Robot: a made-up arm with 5 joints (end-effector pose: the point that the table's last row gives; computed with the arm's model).
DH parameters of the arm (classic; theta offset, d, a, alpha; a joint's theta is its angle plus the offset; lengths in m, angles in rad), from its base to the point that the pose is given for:
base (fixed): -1.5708 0.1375 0 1.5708
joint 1: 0 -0.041 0.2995 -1.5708
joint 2: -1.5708 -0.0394 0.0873 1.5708
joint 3: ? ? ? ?
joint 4: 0 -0.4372 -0.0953 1.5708
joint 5: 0 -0.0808 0.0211 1.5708
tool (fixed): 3.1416 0.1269 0 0
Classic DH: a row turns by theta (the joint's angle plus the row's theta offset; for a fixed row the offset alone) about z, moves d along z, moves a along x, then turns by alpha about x.
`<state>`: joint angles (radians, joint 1 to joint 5).
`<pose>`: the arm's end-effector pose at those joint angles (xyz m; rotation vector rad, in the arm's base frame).
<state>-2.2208 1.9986 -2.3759 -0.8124 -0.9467</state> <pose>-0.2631 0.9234 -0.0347 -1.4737 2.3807 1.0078</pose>
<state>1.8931 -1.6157 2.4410 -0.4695 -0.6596</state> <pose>0.4127 -0.0209 0.9781 0.8482 0.8477 -0.8517</pose>
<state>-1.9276 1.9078 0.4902 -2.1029 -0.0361</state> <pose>-0.1392 -0.4247 -0.6873 0.9148 1.6118 -1.8986</pose>
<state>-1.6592 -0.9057 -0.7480 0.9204 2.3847</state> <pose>-0.0638 -0.0281 0.4254 -1.3976 -0.6163 -1.6945</pose>
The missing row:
joint 3: 0 0.2506 0.373 1.5708
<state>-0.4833 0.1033 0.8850 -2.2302 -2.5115</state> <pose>-0.1620 -0.2553 0.6893 -2.0249 0.7309 2.0738</pose>
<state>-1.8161 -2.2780 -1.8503 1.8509 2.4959</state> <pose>0.3922 0.4547 0.0586 2.9953 -0.0600 -0.0398</pose>
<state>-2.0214 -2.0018 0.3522 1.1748 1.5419</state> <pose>0.4218 -0.3213 -0.2588 -0.5895 1.6455 -0.6829</pose>
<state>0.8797 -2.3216 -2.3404 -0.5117 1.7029</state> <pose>0.3138 -0.7781 0.0880 2.0470 0.1133 -1.4643</pose>
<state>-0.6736 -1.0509 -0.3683 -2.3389 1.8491</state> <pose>-0.1081 0.1475 0.4690 1.3088 -1.9348 0.6999</pose>
